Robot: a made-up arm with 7 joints.
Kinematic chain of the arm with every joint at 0, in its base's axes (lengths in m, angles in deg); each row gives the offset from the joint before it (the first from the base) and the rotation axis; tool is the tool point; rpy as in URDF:
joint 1: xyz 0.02 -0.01 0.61 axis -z
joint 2: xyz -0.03 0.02 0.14 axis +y
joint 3: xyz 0 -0.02 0.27 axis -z
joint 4: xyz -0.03 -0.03 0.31 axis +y
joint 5: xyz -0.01 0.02 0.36 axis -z
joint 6: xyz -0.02 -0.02 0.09 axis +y
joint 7: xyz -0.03 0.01 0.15 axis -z
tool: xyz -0.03 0.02 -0.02 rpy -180 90 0
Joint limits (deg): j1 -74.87..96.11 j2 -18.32..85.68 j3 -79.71..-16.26 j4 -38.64..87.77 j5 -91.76..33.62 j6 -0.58..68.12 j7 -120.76..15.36
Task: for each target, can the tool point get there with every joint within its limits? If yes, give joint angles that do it. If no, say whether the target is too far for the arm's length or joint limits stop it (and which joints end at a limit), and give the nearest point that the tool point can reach.
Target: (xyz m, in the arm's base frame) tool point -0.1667 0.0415 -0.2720
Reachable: no: joint limits stop it (at a limit: joint 1, joint 2, joint 3, joint 4, joint 6) | nearest point 0.0374 0.5364 0.2829 | short by 0.771 m
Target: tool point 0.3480 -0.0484 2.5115
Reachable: no: too far | nearest point 0.2239 -0.0339 1.9044 | short by 0.620 m
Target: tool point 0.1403 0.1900 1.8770
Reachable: yes | joints -23.90 8.10 -70.77 17.76 -22.53 36.15 -24.48
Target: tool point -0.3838 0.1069 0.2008
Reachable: no: joint limits stop it (at a limit: joint 1, joint 2, joint 4, joint 6, joint 7) | nearest point -0.1407 0.5609 0.3912 | short by 0.549 m
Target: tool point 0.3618 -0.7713 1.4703
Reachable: yes | joints 81.91 41.91 -73.39 34.50 -56.10 6.54 -14.41
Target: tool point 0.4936 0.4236 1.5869
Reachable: yes | joints -17.92 24.17 -48.10 36.03 -64.42 50.48 -89.02
